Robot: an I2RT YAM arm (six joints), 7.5 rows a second.
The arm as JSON. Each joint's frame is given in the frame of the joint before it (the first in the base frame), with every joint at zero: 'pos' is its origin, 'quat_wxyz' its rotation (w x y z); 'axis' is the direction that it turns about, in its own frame. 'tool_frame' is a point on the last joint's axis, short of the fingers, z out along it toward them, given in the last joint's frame.
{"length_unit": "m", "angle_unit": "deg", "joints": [
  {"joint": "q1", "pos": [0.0, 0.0, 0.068], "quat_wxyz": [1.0, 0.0, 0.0, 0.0], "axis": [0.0, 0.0, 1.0]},
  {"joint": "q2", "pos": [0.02, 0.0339, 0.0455], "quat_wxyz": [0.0, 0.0, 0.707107, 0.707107], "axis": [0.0, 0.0, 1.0]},
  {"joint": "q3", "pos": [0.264, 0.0, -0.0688], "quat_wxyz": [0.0, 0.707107, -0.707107, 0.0], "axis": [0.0, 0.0, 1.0]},
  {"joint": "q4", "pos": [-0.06, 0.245, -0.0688], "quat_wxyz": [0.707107, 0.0, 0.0, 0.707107], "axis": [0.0, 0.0, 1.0]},
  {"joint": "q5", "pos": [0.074, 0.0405, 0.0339], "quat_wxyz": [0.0, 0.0, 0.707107, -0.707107], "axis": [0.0, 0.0, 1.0]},
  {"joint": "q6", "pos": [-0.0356, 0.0, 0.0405], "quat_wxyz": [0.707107, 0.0, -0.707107, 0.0], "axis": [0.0, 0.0, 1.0]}
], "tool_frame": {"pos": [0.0, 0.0, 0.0], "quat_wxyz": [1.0, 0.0, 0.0, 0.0]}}
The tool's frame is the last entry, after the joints.
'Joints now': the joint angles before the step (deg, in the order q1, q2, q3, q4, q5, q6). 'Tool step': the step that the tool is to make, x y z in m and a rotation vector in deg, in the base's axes. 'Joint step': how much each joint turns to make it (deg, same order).
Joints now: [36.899, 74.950, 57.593, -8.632, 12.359, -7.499]
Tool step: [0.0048, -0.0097, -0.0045, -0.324, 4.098, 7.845]
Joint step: [-3.318, 0.126, 0.363, -3.383, -10.868, -3.320]
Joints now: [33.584, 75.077, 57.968, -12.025, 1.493, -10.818]
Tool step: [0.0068, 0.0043, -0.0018, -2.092, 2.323, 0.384]
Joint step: [-0.049, 2.460, 2.592, -3.209, -0.139, -0.616]
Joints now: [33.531, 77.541, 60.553, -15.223, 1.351, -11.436]
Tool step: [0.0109, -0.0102, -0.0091, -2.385, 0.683, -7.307]
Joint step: [-2.071, 1.458, -0.239, -0.265, 5.282, 1.494]
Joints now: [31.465, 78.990, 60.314, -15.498, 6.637, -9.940]
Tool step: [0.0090, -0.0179, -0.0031, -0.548, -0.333, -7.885]
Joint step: [-3.209, 0.026, -0.627, 0.344, 4.224, 2.132]
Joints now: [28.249, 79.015, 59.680, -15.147, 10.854, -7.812]
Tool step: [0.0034, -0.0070, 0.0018, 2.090, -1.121, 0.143]
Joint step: [-1.692, -0.485, -0.648, 2.102, -2.269, 0.106]
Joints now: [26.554, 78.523, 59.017, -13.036, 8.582, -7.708]
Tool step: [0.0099, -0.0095, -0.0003, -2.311, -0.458, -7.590]
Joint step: [-1.661, 1.461, 1.323, -0.725, 6.215, 1.341]
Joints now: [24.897, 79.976, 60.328, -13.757, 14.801, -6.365]
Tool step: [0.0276, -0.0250, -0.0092, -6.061, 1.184, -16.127]
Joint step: [-4.699, 5.426, 3.753, -2.705, 12.286, 2.648]
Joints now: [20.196, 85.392, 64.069, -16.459, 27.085, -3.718]
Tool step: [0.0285, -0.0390, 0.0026, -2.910, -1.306, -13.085]
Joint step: [-7.042, 4.399, 4.603, -0.510, 6.709, 1.421]
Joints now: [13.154, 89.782, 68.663, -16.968, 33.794, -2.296]
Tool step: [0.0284, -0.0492, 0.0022, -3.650, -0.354, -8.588]
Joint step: [-8.194, 4.820, 4.852, 1.618, 2.531, -3.262]
